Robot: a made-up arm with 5 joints.
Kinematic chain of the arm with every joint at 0, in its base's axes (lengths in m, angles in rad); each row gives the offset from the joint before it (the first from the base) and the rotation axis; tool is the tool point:
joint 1: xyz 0 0 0.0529 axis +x
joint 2: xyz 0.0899 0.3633 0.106 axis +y
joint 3: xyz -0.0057 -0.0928 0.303 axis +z
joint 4: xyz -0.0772 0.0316 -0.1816 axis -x
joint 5: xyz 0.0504 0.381 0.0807 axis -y
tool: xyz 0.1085 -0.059 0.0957
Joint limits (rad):
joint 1: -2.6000..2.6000
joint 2: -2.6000..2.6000
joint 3: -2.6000..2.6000
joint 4: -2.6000..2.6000
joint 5: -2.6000..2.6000
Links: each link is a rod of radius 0.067 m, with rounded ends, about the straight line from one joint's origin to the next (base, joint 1, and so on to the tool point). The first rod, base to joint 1, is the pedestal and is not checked.
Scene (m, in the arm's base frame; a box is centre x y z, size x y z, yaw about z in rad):
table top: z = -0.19
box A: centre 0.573 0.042 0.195 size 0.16 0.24 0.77 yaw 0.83
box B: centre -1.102 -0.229 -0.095 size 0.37 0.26 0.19 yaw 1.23
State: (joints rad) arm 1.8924 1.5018 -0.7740 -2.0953 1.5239
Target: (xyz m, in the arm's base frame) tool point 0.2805 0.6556 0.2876
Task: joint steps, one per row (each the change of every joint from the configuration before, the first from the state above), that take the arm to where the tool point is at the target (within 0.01 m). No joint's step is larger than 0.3 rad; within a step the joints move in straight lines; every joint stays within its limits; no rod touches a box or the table.
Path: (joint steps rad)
1: -0.2778 -0.2615 -0.0044 0.1792 0.0393
2: -0.2778 -0.2615 -0.0043 0.1792 0.0393
3: -0.2777 -0.2615 -0.0044 0.1792 0.0394
4: -0.2778 -0.2615 -0.0044 0.1792 0.0393
5: -0.2778 -0.2615 -0.0043 0.1792 0.0393
6: -0.2778 -0.2615 -0.0044 0.1792 0.0393
7: -0.2778 -0.2615 -0.0043 0.1791 0.0394
8: -0.1576 0.2945 0.0167 -0.0597 0.0978
9: -0.1577 0.2945 0.0168 -0.0597 0.0978
10: -0.1577 0.2944 0.0167 -0.0597 0.0978

